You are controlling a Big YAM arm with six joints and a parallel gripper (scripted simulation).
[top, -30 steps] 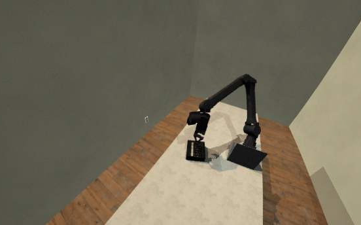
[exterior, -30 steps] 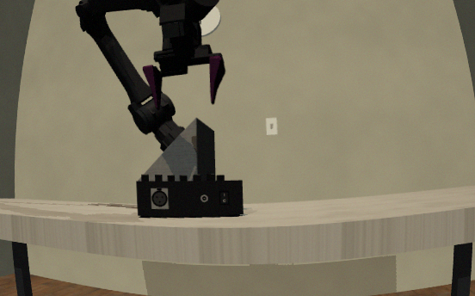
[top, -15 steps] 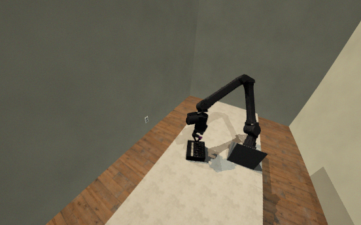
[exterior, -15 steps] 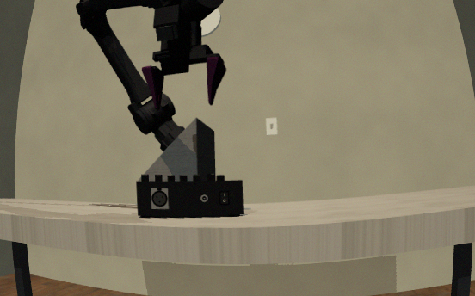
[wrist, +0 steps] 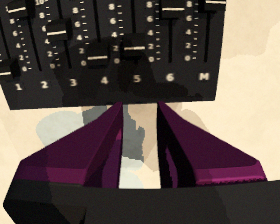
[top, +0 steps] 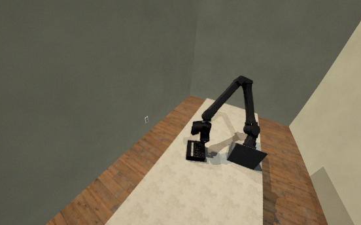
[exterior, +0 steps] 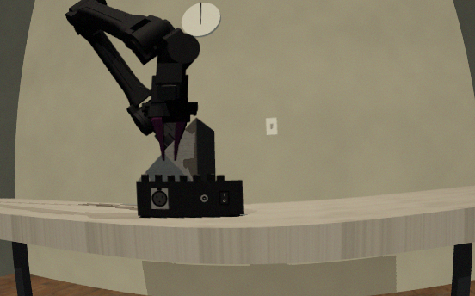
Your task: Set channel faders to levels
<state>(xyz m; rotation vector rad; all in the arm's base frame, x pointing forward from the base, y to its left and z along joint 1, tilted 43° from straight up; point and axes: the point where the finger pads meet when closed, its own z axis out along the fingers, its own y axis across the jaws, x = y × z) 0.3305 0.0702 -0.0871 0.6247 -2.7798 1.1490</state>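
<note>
Right now my hand is 20 mm short of the channel 5 fader, 10 mm to the right of it and 40 mm above it. The rest, counted from my hand: channel 6 fader: 50 mm ahead, 40 mm below; then channel 4 fader: 10 mm ahead, 30 mm to the left, 40 mm below; then fader 3: 10 mm ahead, 60 mm to the left, 40 mm below.
</note>
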